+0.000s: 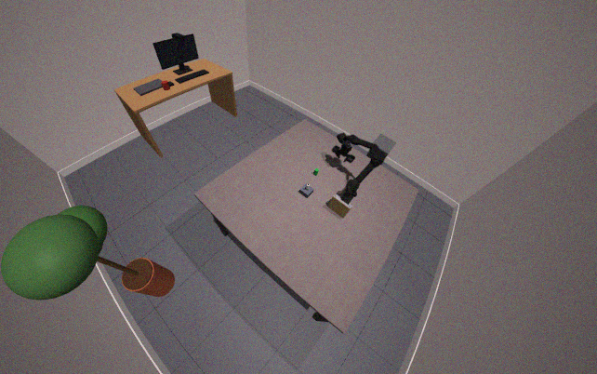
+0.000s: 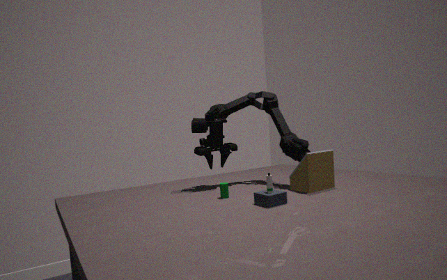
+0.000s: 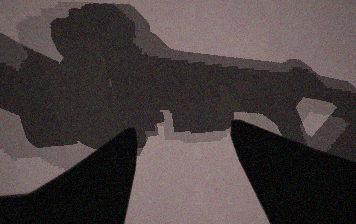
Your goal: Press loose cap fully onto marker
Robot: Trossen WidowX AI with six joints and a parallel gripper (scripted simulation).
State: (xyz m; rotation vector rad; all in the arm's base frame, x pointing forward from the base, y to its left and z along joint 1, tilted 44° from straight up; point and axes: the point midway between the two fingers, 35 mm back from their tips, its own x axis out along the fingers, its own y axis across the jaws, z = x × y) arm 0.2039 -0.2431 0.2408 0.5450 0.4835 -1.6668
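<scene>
Right now my gripper tip is 200 mm to the right of the green cap, 110 mm short of it and 50 mm above it. Also, from my gripper tip: dark grey holder block 400 mm to the left, 80 mm ahead, 60 mm below.
</scene>
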